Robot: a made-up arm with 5 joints. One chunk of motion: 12 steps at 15 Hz.
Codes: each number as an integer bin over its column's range. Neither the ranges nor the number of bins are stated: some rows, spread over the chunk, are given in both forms.
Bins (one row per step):
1: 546 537 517 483 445 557
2: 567 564 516 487 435 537
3: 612 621 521 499 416 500
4: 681 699 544 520 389 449
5: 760 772 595 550 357 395
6: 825 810 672 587 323 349
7: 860 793 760 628 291 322
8: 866 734 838 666 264 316
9: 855 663 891 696 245 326
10: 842 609 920 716 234 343
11: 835 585 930 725 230 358
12: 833 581 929 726 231 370
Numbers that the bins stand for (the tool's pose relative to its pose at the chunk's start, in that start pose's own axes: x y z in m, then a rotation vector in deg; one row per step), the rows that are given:
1: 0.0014 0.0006 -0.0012 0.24 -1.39 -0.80
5: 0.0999 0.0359 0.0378 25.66 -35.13 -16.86
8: 0.1488 0.0302 0.1594 69.67 -70.79 -24.68
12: 0.1336 0.0072 0.2050 92.43 -83.44 -19.33
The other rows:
2: 0.0111 0.0047 -0.0017 1.76 -5.23 -2.78
3: 0.0318 0.0132 0.0008 6.31 -12.51 -6.45
4: 0.0636 0.0250 0.0123 14.28 -22.86 -11.50
6: 0.1299 0.0416 0.0763 39.70 -48.17 -21.41
7: 0.1460 0.0391 0.1204 55.25 -60.44 -24.09
9: 0.1437 0.0195 0.1859 81.05 -78.07 -23.69
10: 0.1377 0.0114 0.2005 88.64 -82.29 -22.01
11: 0.1345 0.0078 0.2055 92.05 -83.82 -20.52

